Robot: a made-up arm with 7 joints.
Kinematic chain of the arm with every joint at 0, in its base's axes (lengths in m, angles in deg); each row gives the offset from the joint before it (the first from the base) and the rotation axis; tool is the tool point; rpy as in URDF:
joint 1: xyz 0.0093 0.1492 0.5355 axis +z
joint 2: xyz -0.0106 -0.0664 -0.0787 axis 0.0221 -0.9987 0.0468
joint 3: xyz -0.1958 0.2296 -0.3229 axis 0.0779 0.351 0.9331
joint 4: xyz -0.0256 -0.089 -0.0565 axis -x
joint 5: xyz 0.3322 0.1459 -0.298 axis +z
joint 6: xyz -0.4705 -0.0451 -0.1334 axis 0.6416 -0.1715 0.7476
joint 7: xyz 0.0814 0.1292 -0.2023 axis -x
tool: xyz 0.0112 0.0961 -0.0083 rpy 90 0 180
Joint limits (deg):
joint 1: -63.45..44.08
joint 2: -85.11..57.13
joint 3: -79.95..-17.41
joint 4: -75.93..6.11
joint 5: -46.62..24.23
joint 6: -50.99..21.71
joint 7: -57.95..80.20
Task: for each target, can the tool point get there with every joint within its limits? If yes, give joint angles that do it. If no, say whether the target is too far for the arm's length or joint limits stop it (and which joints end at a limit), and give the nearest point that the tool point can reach.
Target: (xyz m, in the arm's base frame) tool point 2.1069 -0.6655 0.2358
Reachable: no: too far | nearest point 1.0383 -0.2505 0.1274 | short by 1.151 m
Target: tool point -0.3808 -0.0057 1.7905
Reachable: no: joint limits stop it (at a limit: joint 1, joint 2, joint 3, joint 4, joint 5, joint 6) | nearest point -0.2331 0.3685 0.8864 | short by 0.990 m
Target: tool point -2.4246 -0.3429 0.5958
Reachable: no: too far | nearest point -1.1987 -0.0950 0.4634 | short by 1.258 m
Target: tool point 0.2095 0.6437 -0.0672
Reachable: yes | joints -18.66 -30.72 -60.99 -62.00 11.41 1.62 4.45
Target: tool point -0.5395 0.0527 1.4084
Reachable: no: joint limits stop it (at a limit: joint 1, joint 2, joint 3, joint 4, joint 5, joint 6) | nearest point -0.2448 0.3515 0.8742 | short by 0.679 m
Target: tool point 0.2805 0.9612 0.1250
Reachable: yes | joints 17.59 38.05 -29.38 -34.67 -32.47 -7.11 -29.23
